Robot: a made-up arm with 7 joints. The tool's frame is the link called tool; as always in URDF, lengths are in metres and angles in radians. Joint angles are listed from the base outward.
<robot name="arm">
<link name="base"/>
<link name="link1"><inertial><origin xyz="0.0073 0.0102 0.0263"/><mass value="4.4"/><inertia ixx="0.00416" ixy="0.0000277" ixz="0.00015" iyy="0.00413" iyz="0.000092" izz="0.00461"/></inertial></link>
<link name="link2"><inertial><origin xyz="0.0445 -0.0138 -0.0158"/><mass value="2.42"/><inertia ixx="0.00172" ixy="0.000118" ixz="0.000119" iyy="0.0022" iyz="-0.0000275" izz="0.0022"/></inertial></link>
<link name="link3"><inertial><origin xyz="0.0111 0.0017 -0.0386"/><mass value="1.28"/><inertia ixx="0.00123" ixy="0" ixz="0.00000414" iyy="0.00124" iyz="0.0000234" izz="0.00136"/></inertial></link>
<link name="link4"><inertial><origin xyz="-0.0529 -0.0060 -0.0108"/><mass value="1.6"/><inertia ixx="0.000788" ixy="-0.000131" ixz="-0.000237" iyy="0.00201" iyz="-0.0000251" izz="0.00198"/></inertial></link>
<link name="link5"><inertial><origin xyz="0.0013 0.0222 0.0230"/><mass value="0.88"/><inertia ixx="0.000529" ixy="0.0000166" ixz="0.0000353" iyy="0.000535" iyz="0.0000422" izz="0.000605"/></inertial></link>
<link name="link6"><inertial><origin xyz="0.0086 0.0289 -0.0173"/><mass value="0.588"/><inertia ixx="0.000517" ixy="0" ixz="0" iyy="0.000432" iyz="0.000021" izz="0.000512"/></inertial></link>
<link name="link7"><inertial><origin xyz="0.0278 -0.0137 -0.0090"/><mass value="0.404"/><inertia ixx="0.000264" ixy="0" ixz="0" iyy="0.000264" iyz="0" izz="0.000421"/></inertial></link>
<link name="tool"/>
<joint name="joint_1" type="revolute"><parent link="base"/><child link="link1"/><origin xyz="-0.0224 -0.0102 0.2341" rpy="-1.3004 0.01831 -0.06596"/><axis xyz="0 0 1"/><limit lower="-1.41" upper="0.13"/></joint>
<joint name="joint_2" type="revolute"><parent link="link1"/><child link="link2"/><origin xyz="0.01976 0.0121 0.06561" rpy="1.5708 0 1.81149"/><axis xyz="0 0 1"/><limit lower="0.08" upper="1.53"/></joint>
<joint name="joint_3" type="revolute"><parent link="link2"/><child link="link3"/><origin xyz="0.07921 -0.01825 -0.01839" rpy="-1.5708 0 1.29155"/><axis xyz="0 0 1"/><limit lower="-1.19" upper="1.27"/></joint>
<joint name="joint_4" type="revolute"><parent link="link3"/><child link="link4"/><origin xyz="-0.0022 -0.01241 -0.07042" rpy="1.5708 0 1.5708"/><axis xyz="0 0 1"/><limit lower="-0.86" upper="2.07"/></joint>
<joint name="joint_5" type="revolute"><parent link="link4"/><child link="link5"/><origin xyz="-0.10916 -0.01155 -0.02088" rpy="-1.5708 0 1.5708"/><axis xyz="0 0 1"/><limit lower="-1.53" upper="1.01"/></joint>
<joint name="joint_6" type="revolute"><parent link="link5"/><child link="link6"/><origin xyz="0.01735 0.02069 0.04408" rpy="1.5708 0 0"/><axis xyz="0 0 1"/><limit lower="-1.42" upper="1.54"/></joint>
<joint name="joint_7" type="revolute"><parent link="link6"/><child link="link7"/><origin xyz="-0.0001 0.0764 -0.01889" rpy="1.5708 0 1.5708"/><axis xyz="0 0 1"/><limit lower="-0.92" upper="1.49"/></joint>
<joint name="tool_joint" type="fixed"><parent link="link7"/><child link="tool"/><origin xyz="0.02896 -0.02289 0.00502" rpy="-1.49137 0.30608 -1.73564"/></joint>
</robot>
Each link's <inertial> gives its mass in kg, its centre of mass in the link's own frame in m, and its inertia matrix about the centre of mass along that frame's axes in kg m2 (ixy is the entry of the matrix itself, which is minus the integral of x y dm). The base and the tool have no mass. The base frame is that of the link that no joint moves.
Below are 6 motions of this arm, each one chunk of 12 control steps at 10 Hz.
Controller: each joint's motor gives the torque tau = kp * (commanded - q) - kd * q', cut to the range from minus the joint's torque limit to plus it. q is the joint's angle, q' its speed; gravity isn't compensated. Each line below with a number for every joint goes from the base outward.
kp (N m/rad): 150 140 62 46 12 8 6.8
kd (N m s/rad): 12 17 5.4 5.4 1.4 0.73 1.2
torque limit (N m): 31 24 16 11 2.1 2 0.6
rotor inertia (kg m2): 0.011 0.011 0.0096 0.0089 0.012 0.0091 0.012
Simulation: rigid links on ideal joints. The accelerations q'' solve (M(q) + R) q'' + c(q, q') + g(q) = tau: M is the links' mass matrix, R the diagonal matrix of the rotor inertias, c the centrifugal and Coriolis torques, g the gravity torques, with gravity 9.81 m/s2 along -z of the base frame. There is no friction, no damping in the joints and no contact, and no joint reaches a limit. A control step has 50 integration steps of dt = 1/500 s. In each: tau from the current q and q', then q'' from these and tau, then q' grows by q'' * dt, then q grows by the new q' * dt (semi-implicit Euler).
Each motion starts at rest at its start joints. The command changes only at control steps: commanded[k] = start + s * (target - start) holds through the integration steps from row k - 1 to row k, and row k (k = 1, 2, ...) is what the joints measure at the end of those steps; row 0 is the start. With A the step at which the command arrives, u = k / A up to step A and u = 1 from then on. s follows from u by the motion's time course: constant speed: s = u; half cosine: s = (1 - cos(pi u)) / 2; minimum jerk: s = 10 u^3 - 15 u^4 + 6 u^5; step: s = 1 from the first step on.
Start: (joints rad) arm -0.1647 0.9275 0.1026 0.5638 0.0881 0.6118 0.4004
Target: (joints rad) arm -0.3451 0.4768 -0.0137 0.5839 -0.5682 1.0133 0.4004
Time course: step
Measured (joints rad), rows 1 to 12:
1: -0.2754 0.6655 0.0076 0.6144 -0.1739 0.8937 0.4043
2: -0.3056 0.5252 -0.0431 0.6242 -0.4043 0.9943 0.3927
3: -0.3145 0.4779 -0.0447 0.6307 -0.4850 1.0136 0.3930
4: -0.3159 0.4616 -0.0411 0.6360 -0.5124 1.0164 0.3957
5: -0.3158 0.4558 -0.0389 0.6393 -0.5217 1.0169 0.3980
6: -0.3157 0.4537 -0.0378 0.6408 -0.5250 1.0168 0.3995
7: -0.3158 0.4529 -0.0374 0.6415 -0.5262 1.0166 0.4003
8: -0.3158 0.4525 -0.0372 0.6418 -0.5267 1.0165 0.4008
9: -0.3158 0.4524 -0.0371 0.6419 -0.5268 1.0165 0.4011
10: -0.3158 0.4524 -0.0371 0.6420 -0.5269 1.0165 0.4013
11: -0.3158 0.4524 -0.0370 0.6420 -0.5269 1.0165 0.4014
12: -0.3158 0.4523 -0.0370 0.6420 -0.5269 1.0165 0.4014

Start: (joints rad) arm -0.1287 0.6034 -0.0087 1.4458 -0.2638 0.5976 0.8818
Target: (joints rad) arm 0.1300 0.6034 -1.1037 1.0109 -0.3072 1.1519 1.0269
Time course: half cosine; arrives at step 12
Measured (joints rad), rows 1 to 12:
1: -0.1268 0.5813 -0.0237 1.4372 -0.2645 0.5864 0.8772
2: -0.1179 0.5704 -0.0660 1.4193 -0.2673 0.5992 0.8766
3: -0.1007 0.5668 -0.1389 1.3912 -0.2708 0.6320 0.8818
4: -0.0772 0.5658 -0.2396 1.3520 -0.2758 0.6792 0.8916
5: -0.0493 0.5659 -0.3614 1.3034 -0.2821 0.7361 0.9051
6: -0.0189 0.5665 -0.4962 1.2486 -0.2892 0.7992 0.9214
7: 0.0121 0.5673 -0.6346 1.1917 -0.2961 0.8645 0.9394
8: 0.0415 0.5684 -0.7672 1.1370 -0.3020 0.9278 0.9580
9: 0.0672 0.5695 -0.8850 1.0882 -0.3066 0.9848 0.9757
10: 0.0875 0.5707 -0.9800 1.0485 -0.3095 1.0317 0.9915
11: 0.1009 0.5718 -1.0458 1.0201 -0.3110 1.0647 1.0041
12: 0.1066 0.5727 -1.0781 1.0046 -0.3113 1.0812 1.0126

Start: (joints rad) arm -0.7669 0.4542 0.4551 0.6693 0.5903 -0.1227 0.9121
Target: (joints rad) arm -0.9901 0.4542 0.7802 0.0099 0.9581 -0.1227 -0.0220
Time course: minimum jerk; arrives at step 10
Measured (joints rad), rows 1 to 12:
1: -0.7312 0.4366 0.4455 0.7084 0.6132 -0.0974 0.9051
2: -0.7193 0.4253 0.4507 0.7225 0.6443 -0.0676 0.8786
3: -0.7369 0.4215 0.4776 0.6835 0.6761 -0.0649 0.8216
4: -0.7684 0.4204 0.5220 0.6058 0.7206 -0.0689 0.7274
5: -0.8068 0.4201 0.5783 0.5024 0.7777 -0.0729 0.6002
6: -0.8469 0.4201 0.6391 0.3875 0.8399 -0.0770 0.4536
7: -0.8829 0.4204 0.6953 0.2778 0.8979 -0.0811 0.3072
8: -0.9097 0.4206 0.7389 0.1891 0.9437 -0.0845 0.1809
9: -0.9248 0.4205 0.7652 0.1314 0.9729 -0.0868 0.0891
10: -0.9298 0.4201 0.7758 0.1038 0.9870 -0.0879 0.0336
11: -0.9305 0.4193 0.7788 0.0932 0.9933 -0.0881 0.0024
12: -0.9304 0.4188 0.7796 0.0893 0.9961 -0.0881 -0.0151

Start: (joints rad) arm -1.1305 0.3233 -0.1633 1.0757 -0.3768 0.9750 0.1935
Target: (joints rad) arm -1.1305 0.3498 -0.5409 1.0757 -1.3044 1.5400 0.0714
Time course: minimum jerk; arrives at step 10
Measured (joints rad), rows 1 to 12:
1: -1.0856 0.3134 -0.1801 1.1097 -0.3608 0.9846 0.1937
2: -1.0633 0.3099 -0.2026 1.1366 -0.3680 1.0233 0.1927
3: -1.0625 0.3103 -0.2347 1.1414 -0.4323 1.0657 0.1864
4: -1.0642 0.3128 -0.2845 1.1402 -0.5440 1.1327 0.1749
5: -1.0649 0.3167 -0.3482 1.1384 -0.6884 1.2211 0.1592
6: -1.0653 0.3213 -0.4164 1.1363 -0.8464 1.3153 0.1412
7: -1.0658 0.3258 -0.4783 1.1337 -0.9953 1.4001 0.1234
8: -1.0664 0.3295 -0.5252 1.1313 -1.1141 1.4634 0.1082
9: -1.0669 0.3321 -0.5529 1.1294 -1.1900 1.4995 0.0973
10: -1.0672 0.3334 -0.5637 1.1283 -1.2259 1.5121 0.0909
11: -1.0673 0.3341 -0.5672 1.1277 -1.2401 1.5147 0.0876
12: -1.0674 0.3344 -0.5683 1.1275 -1.2455 1.5151 0.0859

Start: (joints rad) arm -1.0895 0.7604 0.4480 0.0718 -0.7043 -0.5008 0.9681
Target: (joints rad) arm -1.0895 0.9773 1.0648 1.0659 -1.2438 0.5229 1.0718
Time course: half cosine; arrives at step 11
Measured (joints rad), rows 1 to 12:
1: -1.0514 0.7441 0.4436 0.1034 -0.7039 -0.4904 0.9733
2: -1.0371 0.7413 0.4635 0.1597 -0.7174 -0.4301 0.9799
3: -1.0342 0.7513 0.5127 0.2385 -0.7546 -0.3437 0.9879
4: -1.0335 0.7694 0.5825 0.3443 -0.8099 -0.2283 0.9982
5: -1.0332 0.7925 0.6658 0.4722 -0.8775 -0.0920 1.0108
6: -1.0329 0.8183 0.7555 0.6126 -0.9514 0.0523 1.0249
7: -1.0329 0.8445 0.8438 0.7539 -1.0254 0.1918 1.0394
8: -1.0334 0.8691 0.9232 0.8843 -1.0936 0.3156 1.0531
9: -1.0342 0.8901 0.9877 0.9935 -1.1510 0.4151 1.0649
10: -1.0353 0.9057 1.0327 1.0733 -1.1934 0.4834 1.0740
11: -1.0363 0.9147 1.0549 1.1182 -1.2174 0.5161 1.0799
12: -1.0372 0.9186 1.0616 1.1364 -1.2273 0.5244 1.0830

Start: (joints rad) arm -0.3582 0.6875 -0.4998 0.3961 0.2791 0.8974 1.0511
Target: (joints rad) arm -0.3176 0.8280 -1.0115 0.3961 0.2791 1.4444 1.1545
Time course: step
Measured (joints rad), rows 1 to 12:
1: -0.3203 0.7455 -0.8615 0.4019 0.2736 1.1949 1.0885
2: -0.2906 0.7743 -0.9918 0.4227 0.2674 1.3613 1.1080
3: -0.2977 0.7867 -1.0168 0.4209 0.2723 1.3905 1.1229
4: -0.3022 0.7910 -1.0221 0.4171 0.2748 1.3921 1.1319
5: -0.3032 0.7926 -1.0241 0.4153 0.2753 1.3920 1.1368
6: -0.3033 0.7932 -1.0249 0.4146 0.2753 1.3920 1.1394
7: -0.3033 0.7935 -1.0251 0.4143 0.2753 1.3920 1.1409
8: -0.3033 0.7936 -1.0252 0.4141 0.2753 1.3920 1.1417
9: -0.3033 0.7936 -1.0252 0.4141 0.2753 1.3920 1.1421
10: -0.3033 0.7937 -1.0252 0.4140 0.2753 1.3920 1.1423
11: -0.3033 0.7937 -1.0252 0.4140 0.2753 1.3920 1.1425
12: -0.3033 0.7937 -1.0252 0.4140 0.2753 1.3920 1.1425

